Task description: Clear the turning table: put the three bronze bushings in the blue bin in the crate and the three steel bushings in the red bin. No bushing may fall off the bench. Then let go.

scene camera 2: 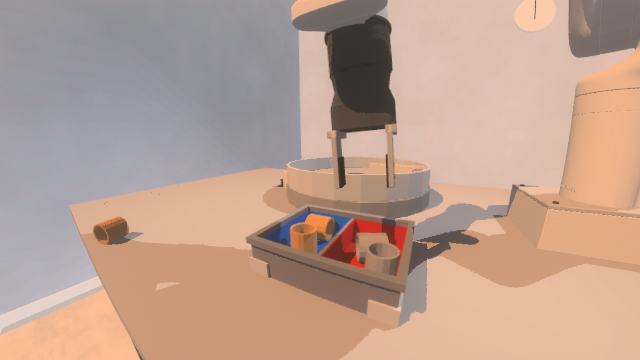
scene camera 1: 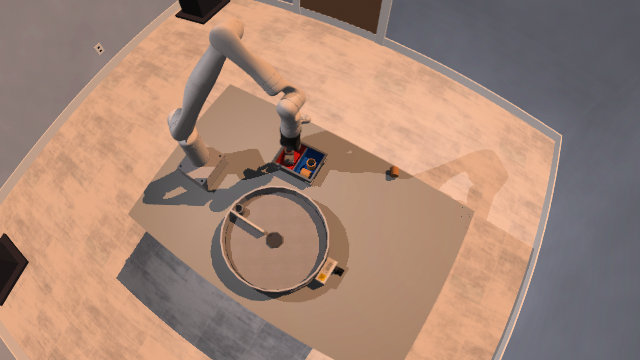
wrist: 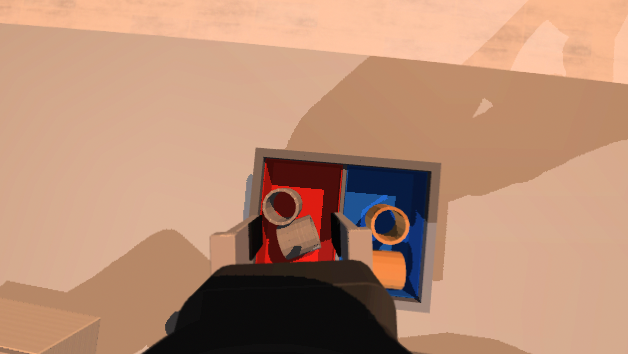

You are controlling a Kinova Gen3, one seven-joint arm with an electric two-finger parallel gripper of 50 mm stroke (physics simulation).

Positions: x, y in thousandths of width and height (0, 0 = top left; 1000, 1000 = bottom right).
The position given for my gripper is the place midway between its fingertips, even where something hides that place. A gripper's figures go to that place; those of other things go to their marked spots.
Labels:
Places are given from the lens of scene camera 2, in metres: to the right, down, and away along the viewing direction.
my gripper (scene camera 2: 570, 518): 0.05, 0.01, 0.23
crate (scene camera 2: 523, 762): 0.01, 0.10, 0.19

